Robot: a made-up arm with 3 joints.
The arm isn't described. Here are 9 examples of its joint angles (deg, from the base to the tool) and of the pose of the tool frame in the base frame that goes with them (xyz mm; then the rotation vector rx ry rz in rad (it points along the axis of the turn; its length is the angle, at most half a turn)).
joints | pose
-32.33 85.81 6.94 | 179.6 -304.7 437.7 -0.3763 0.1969 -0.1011
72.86 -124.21 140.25 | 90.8 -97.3 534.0 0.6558 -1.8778 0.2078
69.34 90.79 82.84 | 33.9 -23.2 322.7 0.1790 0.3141 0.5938
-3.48 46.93 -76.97 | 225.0 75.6 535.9 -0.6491 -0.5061 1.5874
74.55 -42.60 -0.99 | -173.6 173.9 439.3 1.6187 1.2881 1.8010
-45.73 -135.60 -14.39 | 211.5 -247.2 559.1 -2.6120 1.4495 -0.5747
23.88 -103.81 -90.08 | 281.5 -25.7 525.5 2.0579 -1.2595 0.6002
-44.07 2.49 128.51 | 19.5 3.8 458.0 2.2520 1.0182 -1.2026
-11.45 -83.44 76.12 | -17.1 -10.2 544.0 -2.6173 -1.5366 -0.6653
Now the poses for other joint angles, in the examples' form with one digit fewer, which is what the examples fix.
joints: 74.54 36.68 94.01
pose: -137 -42 307 0.389 1.345 0.559
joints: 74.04 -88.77 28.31
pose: -211 74 524 -1.756 -2.193 -0.873
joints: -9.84 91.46 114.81
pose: 1 -136 281 0.701 0.111 -1.197
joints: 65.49 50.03 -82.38
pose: -170 220 533 -0.433 -1.097 2.734
